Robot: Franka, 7 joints.
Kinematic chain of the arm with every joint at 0, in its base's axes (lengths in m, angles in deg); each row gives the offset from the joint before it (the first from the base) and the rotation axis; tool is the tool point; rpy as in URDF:
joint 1: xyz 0 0 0.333 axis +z
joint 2: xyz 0 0 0 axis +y
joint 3: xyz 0 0 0.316 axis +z
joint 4: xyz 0.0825 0 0 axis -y
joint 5: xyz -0.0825 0 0.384 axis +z
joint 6: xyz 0 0 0 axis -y
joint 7: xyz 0.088 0 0 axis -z
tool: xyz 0 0 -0.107 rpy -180 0 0
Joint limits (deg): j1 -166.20..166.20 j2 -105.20..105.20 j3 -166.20..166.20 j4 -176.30..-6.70 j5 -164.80..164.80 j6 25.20..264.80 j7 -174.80..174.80
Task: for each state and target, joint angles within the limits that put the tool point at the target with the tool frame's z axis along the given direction. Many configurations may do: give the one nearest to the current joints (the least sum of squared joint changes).
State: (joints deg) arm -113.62 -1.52 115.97 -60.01 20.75 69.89 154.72
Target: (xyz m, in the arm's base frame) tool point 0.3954 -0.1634 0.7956 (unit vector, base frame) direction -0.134 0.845 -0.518
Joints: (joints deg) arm -113.98 26.79 106.79 -73.17 38.59 57.20 154.72
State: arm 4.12 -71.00 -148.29 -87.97 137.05 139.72 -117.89
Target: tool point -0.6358 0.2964 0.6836 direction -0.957 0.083 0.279
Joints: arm -32.17 -21.34 -166.20 -65.25 126.37 161.09 -117.89
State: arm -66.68 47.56 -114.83 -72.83 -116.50 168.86 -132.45
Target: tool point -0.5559 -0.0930 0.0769 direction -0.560 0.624 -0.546
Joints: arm -112.53 97.46 -77.19 -88.70 -127.13 210.59 -132.45
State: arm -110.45 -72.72 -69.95 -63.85 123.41 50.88 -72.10
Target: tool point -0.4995 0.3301 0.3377 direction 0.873 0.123 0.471
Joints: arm -74.18 -104.94 -90.29 -79.28 80.54 25.20 -72.10
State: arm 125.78 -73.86 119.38 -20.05 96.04 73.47 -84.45
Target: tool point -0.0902 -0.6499 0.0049 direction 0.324 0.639 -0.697
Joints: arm 110.46 -96.19 111.60 -53.31 77.42 65.38 -84.45
